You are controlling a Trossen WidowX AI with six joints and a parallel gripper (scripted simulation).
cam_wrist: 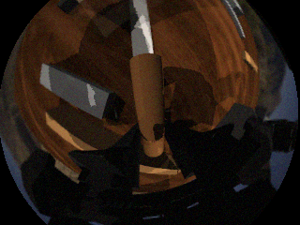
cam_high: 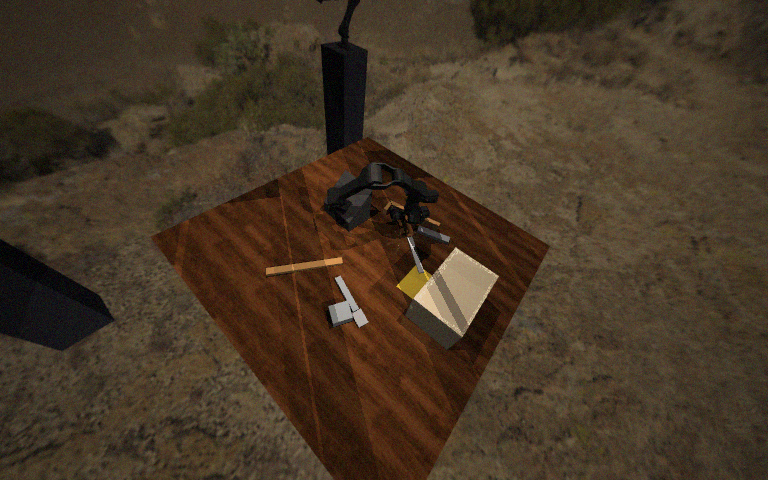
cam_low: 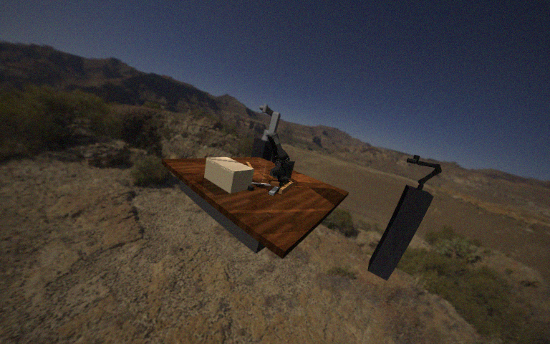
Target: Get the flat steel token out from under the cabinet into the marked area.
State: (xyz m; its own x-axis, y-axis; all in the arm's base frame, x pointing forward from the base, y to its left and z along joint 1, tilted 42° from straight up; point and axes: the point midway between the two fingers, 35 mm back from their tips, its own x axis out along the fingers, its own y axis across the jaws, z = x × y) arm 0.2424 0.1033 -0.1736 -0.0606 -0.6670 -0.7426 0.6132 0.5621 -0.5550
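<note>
Right now the grey bar is 140 mm ahead of my gripper tip and 50 mm to the left of it. The rest, counted from my gripper tip: steel token (280 mm ahead, 190 mm to the right, 10 mm below); then wooden stick (150 mm behind, 490 mm to the right); then grey scraper (110 mm ahead, 480 mm to the right).
</note>
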